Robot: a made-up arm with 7 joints. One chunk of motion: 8 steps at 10 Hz.
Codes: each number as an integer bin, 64 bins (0 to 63) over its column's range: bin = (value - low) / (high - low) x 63, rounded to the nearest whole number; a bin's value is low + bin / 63 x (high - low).
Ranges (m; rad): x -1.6..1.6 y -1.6..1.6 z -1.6..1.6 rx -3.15..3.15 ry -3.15..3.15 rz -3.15..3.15
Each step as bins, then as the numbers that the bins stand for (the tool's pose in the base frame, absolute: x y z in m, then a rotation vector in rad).
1 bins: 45 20 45 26 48 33
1 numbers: 0.6857 -0.5841 0.6857 -0.5500 1.6500 0.1500
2 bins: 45 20 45 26 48 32
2 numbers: 0.6857 -0.5841 0.6857 -0.5500 1.6500 0.0500
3 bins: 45 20 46 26 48 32
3 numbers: 0.6857 -0.5841 0.7365 -0.5500 1.6500 0.0500
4 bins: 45 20 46 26 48 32
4 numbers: 0.6857 -0.5841 0.7365 -0.5500 1.6500 0.0500
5 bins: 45 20 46 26 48 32
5 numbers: 0.6857 -0.5841 0.7365 -0.5500 1.6500 0.0500
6 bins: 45 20 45 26 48 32
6 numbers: 0.6857 -0.5841 0.6857 -0.5500 1.6500 0.0500
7 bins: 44 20 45 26 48 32
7 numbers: 0.6349 -0.5841 0.6857 -0.5500 1.6500 0.0500
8 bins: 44 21 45 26 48 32
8 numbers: 0.6349 -0.5333 0.6857 -0.5500 1.6500 0.0500
